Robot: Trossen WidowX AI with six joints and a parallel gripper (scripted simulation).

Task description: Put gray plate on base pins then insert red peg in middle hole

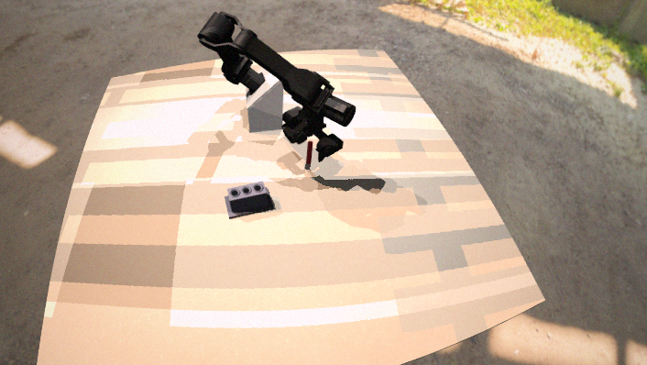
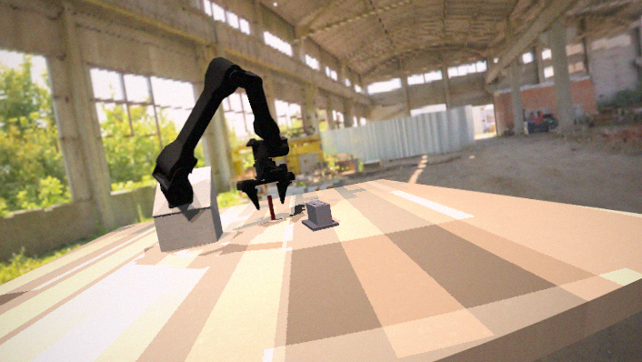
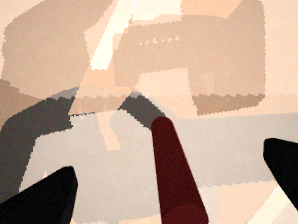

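My gripper tip is 100 mm short of the gray plate and 200 mm to the left of it. Also, from my gripper tip: red peg right at my gripper tip; then base 100 mm ahead, 200 mm to the right, 30 mm below.
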